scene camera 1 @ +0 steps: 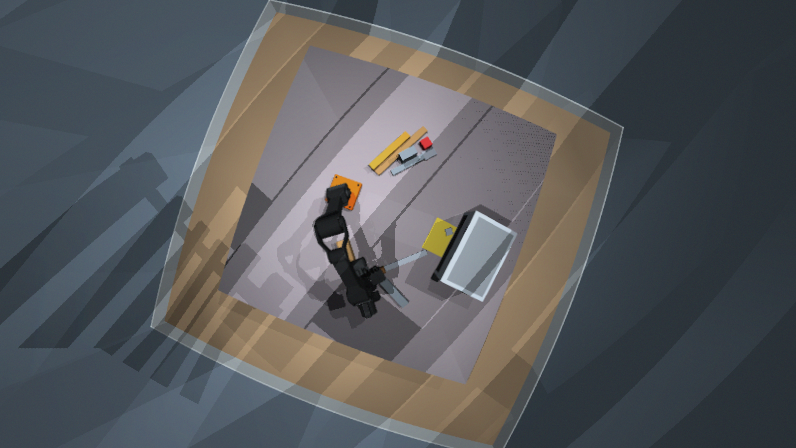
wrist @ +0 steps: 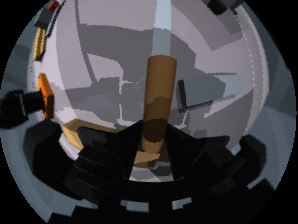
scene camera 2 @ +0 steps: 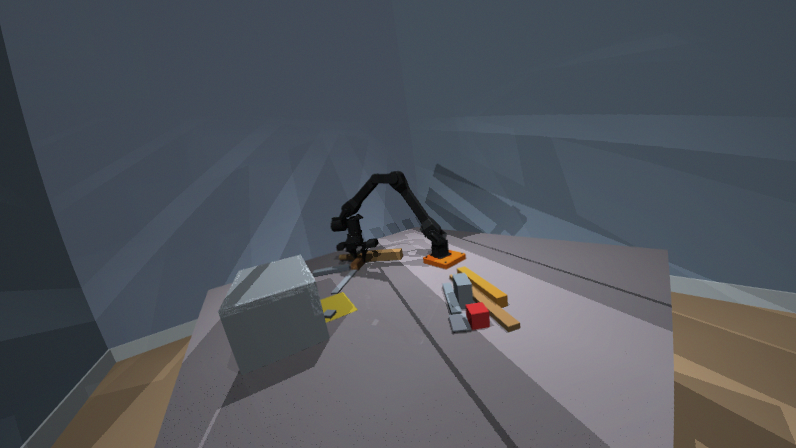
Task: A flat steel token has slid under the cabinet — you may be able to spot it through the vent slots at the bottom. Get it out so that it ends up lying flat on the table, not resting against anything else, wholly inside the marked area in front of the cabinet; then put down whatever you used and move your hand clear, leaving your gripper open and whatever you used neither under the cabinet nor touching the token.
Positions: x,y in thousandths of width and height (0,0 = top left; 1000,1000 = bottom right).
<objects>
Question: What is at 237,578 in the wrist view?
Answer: A wooden paddle.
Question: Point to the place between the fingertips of the gripper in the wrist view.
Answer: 515,551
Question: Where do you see a grey bar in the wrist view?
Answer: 649,408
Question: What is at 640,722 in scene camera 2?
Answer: A tan stick.
</objects>
